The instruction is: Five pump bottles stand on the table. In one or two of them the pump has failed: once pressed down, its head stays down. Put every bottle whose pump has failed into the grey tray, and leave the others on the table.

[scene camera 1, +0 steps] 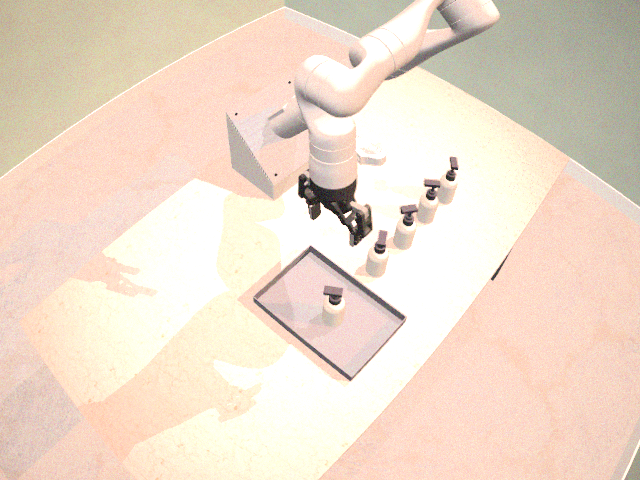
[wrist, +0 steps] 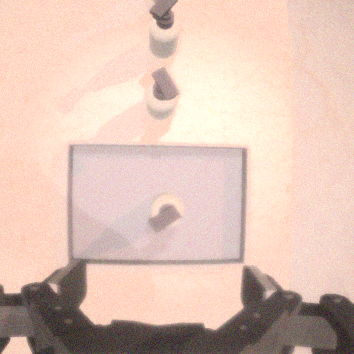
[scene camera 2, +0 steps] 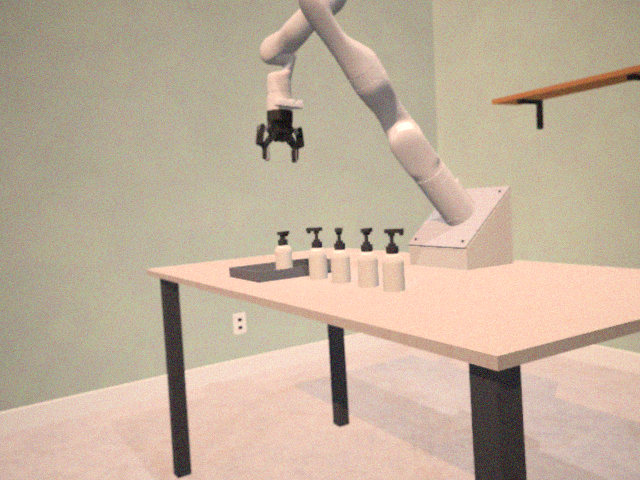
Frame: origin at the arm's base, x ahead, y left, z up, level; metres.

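Seen in the pictures: gripper, fingertip midpoint: (scene camera 1: 334, 229) (wrist: 163, 280) (scene camera 2: 280, 161); arm's base, origin of the base link: (scene camera 1: 284, 122) (scene camera 2: 460, 214).
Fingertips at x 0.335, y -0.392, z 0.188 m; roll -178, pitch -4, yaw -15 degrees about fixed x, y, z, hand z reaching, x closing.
Pixels of each thing's top centre, then the offset from my fingertips to it. Level surfaces: height alone.
- pump bottle, middle of its top: (wrist: 168, 216) (scene camera 1: 335, 290) (scene camera 2: 282, 231) 0.015 m ahead, 0.003 m left, 0.206 m down
- grey tray, middle of its top: (wrist: 157, 205) (scene camera 1: 329, 307) (scene camera 2: 288, 263) 0.003 m ahead, 0.009 m left, 0.303 m down
- farthest, middle of its top: (scene camera 2: 391, 228) (scene camera 1: 454, 163) 0.125 m ahead, 0.489 m left, 0.193 m down
- table, its level: 0.333 m down
One pump bottle (scene camera 1: 333, 311) (scene camera 2: 283, 257) (wrist: 167, 199) stands upright in the grey tray (scene camera 1: 361, 335) (scene camera 2: 258, 273) (wrist: 120, 170); its dark head sits low, close to the collar. Four more bottles stand upright in a row on the table, heads raised on visible stems: the nearest to the tray (scene camera 1: 376, 262) (scene camera 2: 317, 263) (wrist: 161, 107), the second (scene camera 1: 404, 235) (scene camera 2: 340, 266) (wrist: 163, 42), the third (scene camera 1: 427, 208) (scene camera 2: 367, 270) and the farthest (scene camera 1: 447, 190) (scene camera 2: 393, 272). My gripper (scene camera 1: 334, 227) (scene camera 2: 280, 158) (wrist: 163, 280) is open and empty, high above the table and bottles.
The arm's wedge-shaped base (scene camera 1: 250, 157) (scene camera 2: 490, 237) stands on the table (scene camera 2: 439, 315), behind the bottles and tray in the scene camera 1 view. A wooden shelf (scene camera 2: 568, 88) is fixed to the wall. The tray has a low dark rim.
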